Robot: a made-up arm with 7 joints.
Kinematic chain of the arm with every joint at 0, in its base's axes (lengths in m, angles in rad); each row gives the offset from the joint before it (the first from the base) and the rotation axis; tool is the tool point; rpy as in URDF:
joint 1: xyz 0 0 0.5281 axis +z
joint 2: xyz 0 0 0 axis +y
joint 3: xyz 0 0 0.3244 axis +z
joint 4: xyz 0.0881 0 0 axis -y
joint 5: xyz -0.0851 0 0.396 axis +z
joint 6: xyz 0 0 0 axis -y
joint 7: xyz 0.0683 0 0 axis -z
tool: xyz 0 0 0 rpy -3.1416 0 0
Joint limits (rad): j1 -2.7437..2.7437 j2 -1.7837..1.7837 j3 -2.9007..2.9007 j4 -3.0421..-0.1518 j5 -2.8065..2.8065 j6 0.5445..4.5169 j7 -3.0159..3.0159
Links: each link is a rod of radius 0.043 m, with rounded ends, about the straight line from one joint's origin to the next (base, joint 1, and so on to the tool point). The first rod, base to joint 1, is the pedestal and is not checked.
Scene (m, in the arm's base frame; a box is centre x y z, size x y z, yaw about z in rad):
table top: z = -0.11
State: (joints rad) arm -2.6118 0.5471 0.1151 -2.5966 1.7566 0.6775 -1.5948
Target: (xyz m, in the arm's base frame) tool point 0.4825 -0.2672 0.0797
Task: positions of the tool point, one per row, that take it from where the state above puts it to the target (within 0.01 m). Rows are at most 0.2 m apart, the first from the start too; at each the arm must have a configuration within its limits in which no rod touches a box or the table.
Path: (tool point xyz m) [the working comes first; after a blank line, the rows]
Joints at the target: -1.1551 1.6647 0.6173 -1.4442 1.9219 0.9478 -1.5948
Straight joint move there: clear.

1: -0.1452 -0.3733 0.2732
2: 0.0063 -0.4497 0.2216
3: 0.1861 -0.4563 0.1728
4: 0.3558 -0.3901 0.1266
5: 0.4825 -0.2672 0.0797

